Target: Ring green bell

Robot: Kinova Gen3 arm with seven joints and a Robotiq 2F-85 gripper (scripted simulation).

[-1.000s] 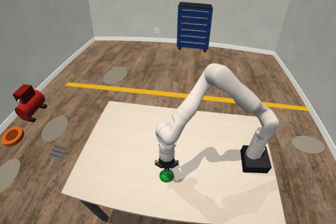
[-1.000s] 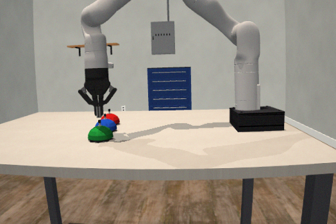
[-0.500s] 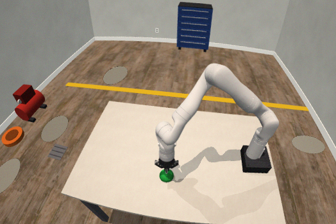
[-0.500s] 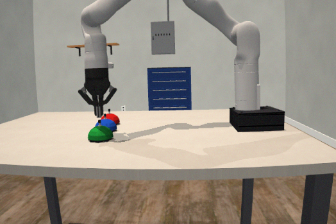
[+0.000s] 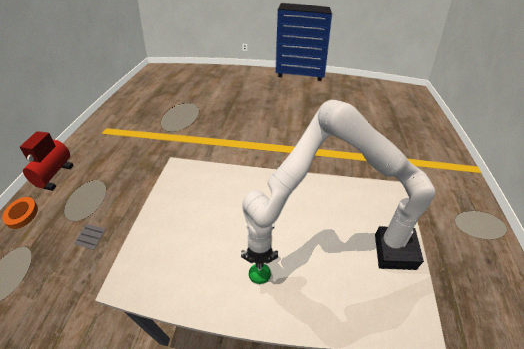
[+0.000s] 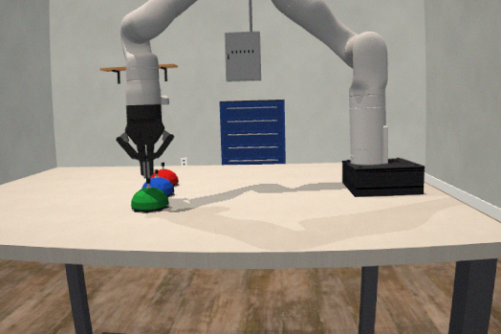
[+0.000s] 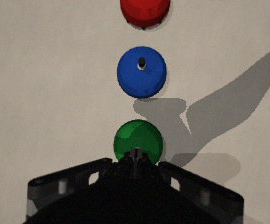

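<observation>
My gripper is now 50 mm above the green bell. Round my hand: red bell: 70 mm ahead, 230 mm to the right, 50 mm below; then blue bell: 30 mm ahead, 120 mm to the right, 50 mm below.
</observation>
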